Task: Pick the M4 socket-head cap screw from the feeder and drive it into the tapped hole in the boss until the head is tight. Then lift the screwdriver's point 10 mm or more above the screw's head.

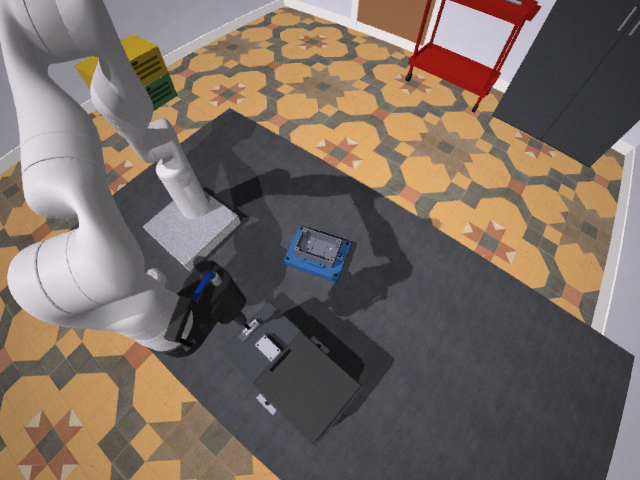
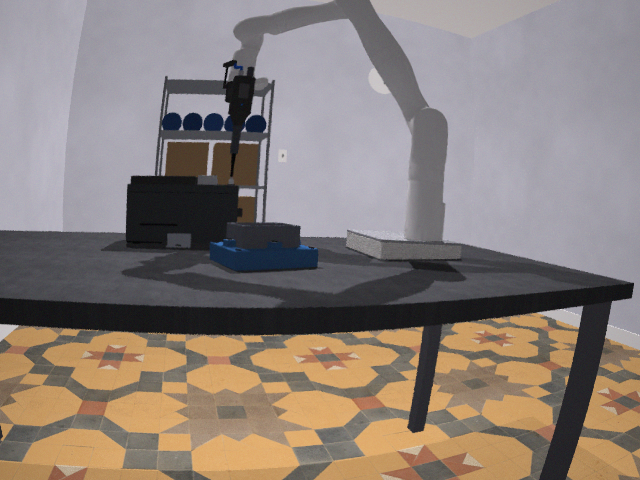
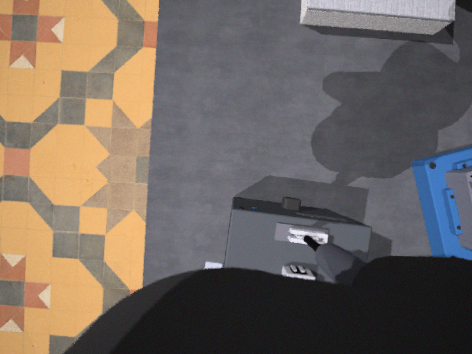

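My gripper, the black powered screwdriver [image 1: 247,327] [image 2: 231,179] [image 3: 306,238], points down with its bit tip at the light pick-up piece [image 1: 253,327] [image 3: 322,234] on top of the dark feeder [image 1: 310,387] [image 2: 180,211] [image 3: 250,240]. The tip appears to touch or nearly touch that piece. The M4 screw cannot be made out at the tip; the bit and the piece hide the spot. A grey open-topped housing [image 1: 320,246] [image 2: 263,235] [image 3: 461,187] sits on a blue fixture [image 1: 294,259] [image 2: 268,259] [image 3: 429,210], apart from the feeder. The boss and its tapped hole are too small to tell.
The arm's pale base plate [image 1: 191,232] [image 2: 403,249] [image 3: 380,20] stands on the dark table [image 1: 491,361] [image 2: 103,284] [image 3: 225,100]. A white block [image 1: 268,347] [image 3: 298,271] sits on the feeder beside the pick-up piece. A red cart [image 1: 454,72] and dark cabinet [image 1: 563,77] stand beyond the table.
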